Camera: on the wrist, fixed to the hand. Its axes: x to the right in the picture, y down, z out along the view.
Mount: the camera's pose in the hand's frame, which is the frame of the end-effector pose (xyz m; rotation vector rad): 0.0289 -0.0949 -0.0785 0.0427 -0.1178 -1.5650
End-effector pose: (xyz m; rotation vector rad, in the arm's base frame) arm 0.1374 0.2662 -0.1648 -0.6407 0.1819 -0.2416
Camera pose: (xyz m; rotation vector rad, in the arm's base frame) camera 0.1303 0.1401 -0.1714 -0.6350 -0.4887 -1.6977
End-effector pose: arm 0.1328 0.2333 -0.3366 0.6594 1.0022 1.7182
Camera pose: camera 0.1056 0.2505 -0.4590 -0.1083 0.9876 0.2679
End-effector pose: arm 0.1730 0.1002 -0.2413 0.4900 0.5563 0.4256
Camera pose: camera 0.1725 0.0639 -0.3625 0.0139 0.6737 -1.1008
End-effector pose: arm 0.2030 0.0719 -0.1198 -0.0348 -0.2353 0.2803
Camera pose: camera 0.2740 -0.0113 -0.1833 0.2079 -0.3112 -1.2733
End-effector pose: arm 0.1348 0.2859 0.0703 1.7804 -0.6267 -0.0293
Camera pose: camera 0.2234 0.3593 0.0176 1.8930 0.8095 -1.1700
